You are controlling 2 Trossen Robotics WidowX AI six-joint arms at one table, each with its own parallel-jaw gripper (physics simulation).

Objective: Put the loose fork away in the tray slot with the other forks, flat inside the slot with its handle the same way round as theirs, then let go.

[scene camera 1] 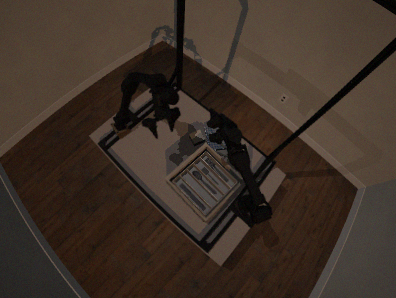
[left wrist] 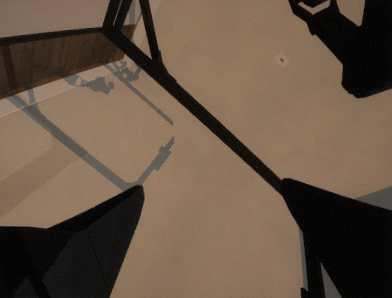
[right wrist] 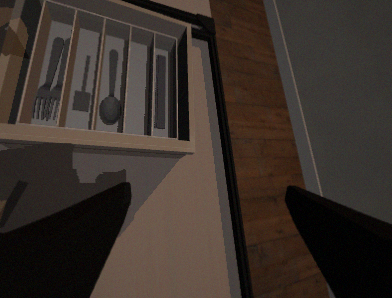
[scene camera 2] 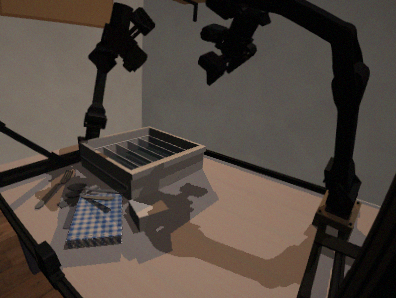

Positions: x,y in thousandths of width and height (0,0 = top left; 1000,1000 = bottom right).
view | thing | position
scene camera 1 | wooden cutlery tray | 494,626
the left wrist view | my left gripper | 542,633
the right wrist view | my right gripper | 534,643
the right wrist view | wooden cutlery tray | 241,119
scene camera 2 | my left gripper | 324,133
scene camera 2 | my right gripper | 552,263
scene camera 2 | small pale block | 372,713
